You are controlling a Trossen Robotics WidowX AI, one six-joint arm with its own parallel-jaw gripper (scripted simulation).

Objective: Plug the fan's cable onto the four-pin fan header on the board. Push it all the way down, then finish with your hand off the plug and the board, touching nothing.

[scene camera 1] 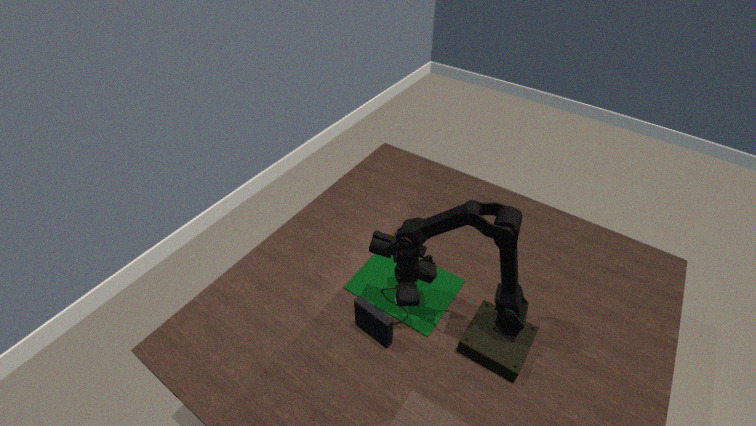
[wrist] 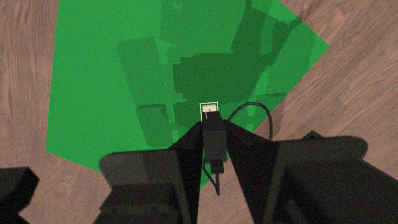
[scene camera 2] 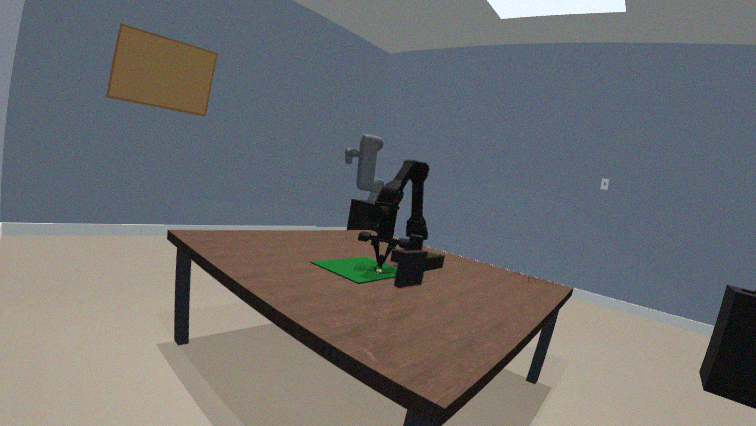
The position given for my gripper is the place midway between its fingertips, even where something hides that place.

Scene:
my gripper: scene camera 1 404, 293; wrist 211, 124; scene camera 2 380, 262

